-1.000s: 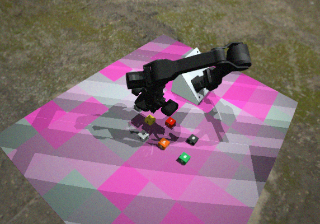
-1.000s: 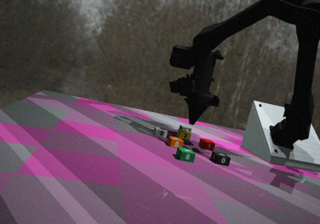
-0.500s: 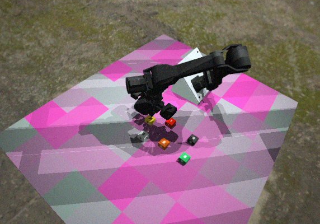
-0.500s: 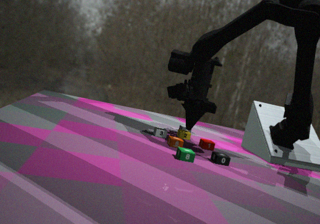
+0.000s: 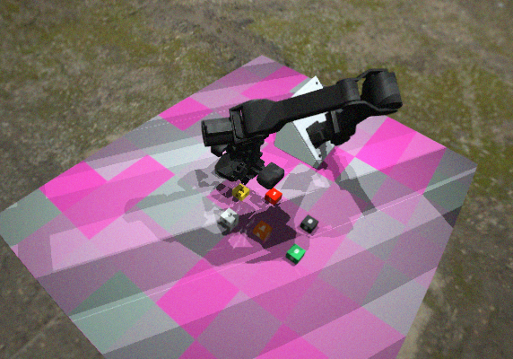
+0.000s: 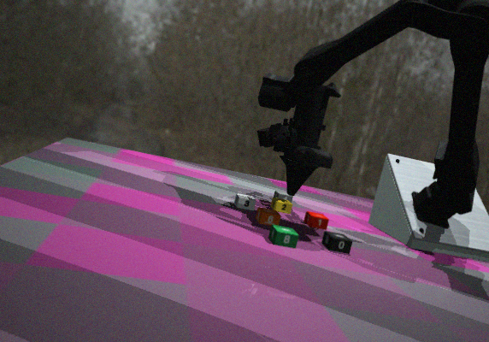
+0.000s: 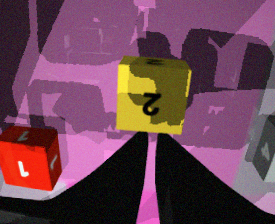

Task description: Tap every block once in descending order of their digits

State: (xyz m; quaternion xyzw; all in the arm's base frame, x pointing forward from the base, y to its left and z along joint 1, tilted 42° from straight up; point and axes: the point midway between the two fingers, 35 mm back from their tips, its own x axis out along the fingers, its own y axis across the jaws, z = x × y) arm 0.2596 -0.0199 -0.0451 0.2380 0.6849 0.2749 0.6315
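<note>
The yellow block lies 1 cm ahead of my gripper tip and 2 cm below it. Also, from my gripper tip: black block 3 cm behind, 19 cm to the left, 2 cm below; then red block 4 cm behind, 7 cm to the left, 2 cm below; then orange block 6 cm ahead, 12 cm to the left, 2 cm below.
</note>
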